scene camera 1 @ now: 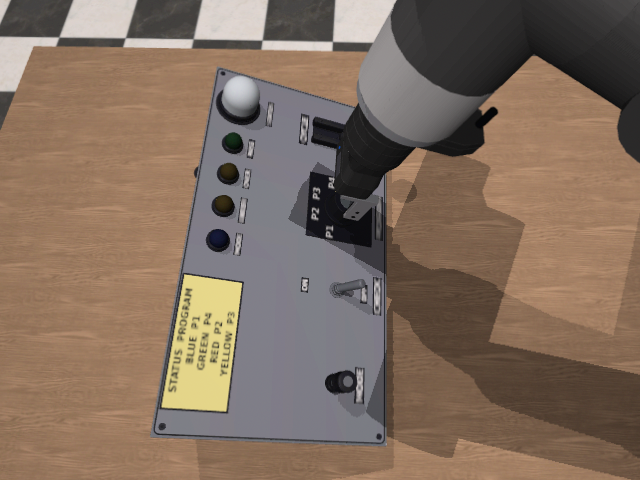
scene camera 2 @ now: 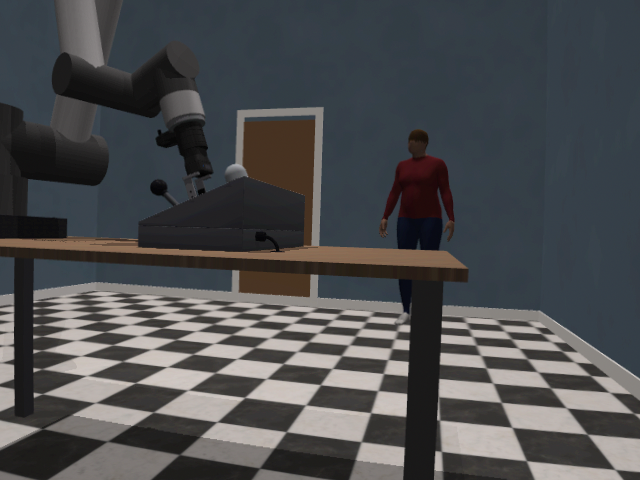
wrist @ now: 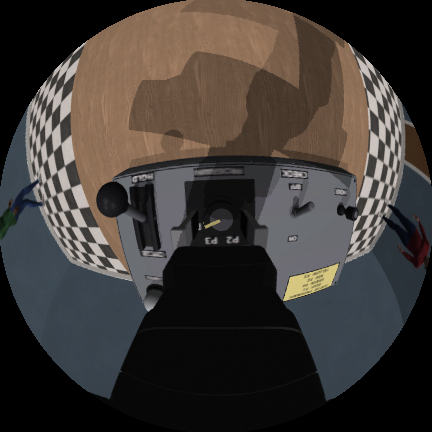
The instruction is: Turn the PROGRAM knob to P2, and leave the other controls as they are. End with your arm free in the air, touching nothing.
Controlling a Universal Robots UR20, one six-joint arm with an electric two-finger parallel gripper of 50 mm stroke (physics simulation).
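Places are measured from the arm's base along level axes (x ahead, y left, z up), in centimetres.
Pixels of known places: gripper, between the fingertips: (scene camera 1: 351,197) (wrist: 219,218).
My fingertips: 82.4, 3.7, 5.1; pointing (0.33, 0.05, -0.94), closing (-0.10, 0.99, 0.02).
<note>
For each thing: its top centre in the pictures, then the offset to it from my fingertips, as dx, dy, dz. "spot": a spot on its surface instead. Level surfaces: height alone.
- PROGRAM knob, centre of its top: (wrist: 221,227) (scene camera 1: 345,197) +0.8, +0.3, +0.5
- black plate, a spot on its surface: (wrist: 192,187) spot: -1.8, -3.8, -4.7
- CHECK toggle, centre of its top: (scene camera 1: 350,282) (wrist: 309,216) -1.6, +12.1, +0.6
- MODE knob, centre of its top: (scene camera 1: 345,381) (wrist: 355,217) -2.7, +24.1, +1.3
- CYCLE lever, centre of its top: (wrist: 101,208) (scene camera 2: 159,179) -3.4, -12.3, +4.4
- white dome, a spot on its surface: (scene camera 1: 241,96) spot: +16.6, -9.2, +6.9
- panel, height of its surface: dz -0.6
- table, height of its surface: dz -12.1
The PROGRAM knob (scene camera 1: 337,207) (wrist: 220,216) is a dark round knob on a black plate (scene camera 1: 364,237) (wrist: 192,187). In the wrist view its yellow pointer (wrist: 212,224) points to the lower left, toward the P4 label, which the left-hand finger partly hides; P3 and P2 show below the knob. My gripper (scene camera 1: 353,205) (scene camera 2: 196,192) (wrist: 219,218) is open, with one finger on each side of the knob. I cannot tell whether either finger touches it. In the scene camera 1 view the fingers and wrist hide part of the knob.
The CHECK toggle (scene camera 1: 351,287) (wrist: 303,208) leans toward OFF. The MODE knob (scene camera 1: 342,382) (wrist: 348,212), the ball-ended HOLD/CYCLE lever (scene camera 2: 158,187) (wrist: 111,199) and a white dome (scene camera 1: 241,96) (scene camera 2: 235,172) stand on the panel (scene camera 1: 279,335). A person (scene camera 2: 422,186) stands beyond the table (scene camera 2: 361,257).
</note>
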